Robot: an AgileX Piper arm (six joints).
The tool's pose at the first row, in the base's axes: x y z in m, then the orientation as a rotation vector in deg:
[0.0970 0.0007 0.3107 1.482 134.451 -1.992]
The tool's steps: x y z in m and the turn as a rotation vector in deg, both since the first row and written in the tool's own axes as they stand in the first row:
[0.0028 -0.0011 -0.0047 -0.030 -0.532 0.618]
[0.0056 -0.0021 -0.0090 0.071 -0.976 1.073]
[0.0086 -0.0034 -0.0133 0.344 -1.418 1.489]
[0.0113 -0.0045 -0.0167 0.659 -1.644 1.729]
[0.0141 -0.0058 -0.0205 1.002 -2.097 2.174]
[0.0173 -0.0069 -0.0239 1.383 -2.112 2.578]
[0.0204 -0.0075 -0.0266 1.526 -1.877 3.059]
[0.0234 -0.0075 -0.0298 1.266 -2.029 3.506]
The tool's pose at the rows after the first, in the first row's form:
[0.0917 -0.0002 0.3120 2.179 133.905 -1.656]
[0.0866 -0.0011 0.3130 2.749 133.448 -1.554]
[0.0814 -0.0022 0.3139 3.355 132.989 -1.671]
[0.0770 -0.0032 0.3144 3.783 132.750 -1.923]
[0.0723 -0.0043 0.3151 4.454 132.275 -2.107]
[0.0676 -0.0053 0.3152 5.109 132.236 -2.353]
[0.0635 -0.0057 0.3149 5.748 132.446 -2.283]
[0.0591 -0.0056 0.3150 6.135 132.279 -1.762]

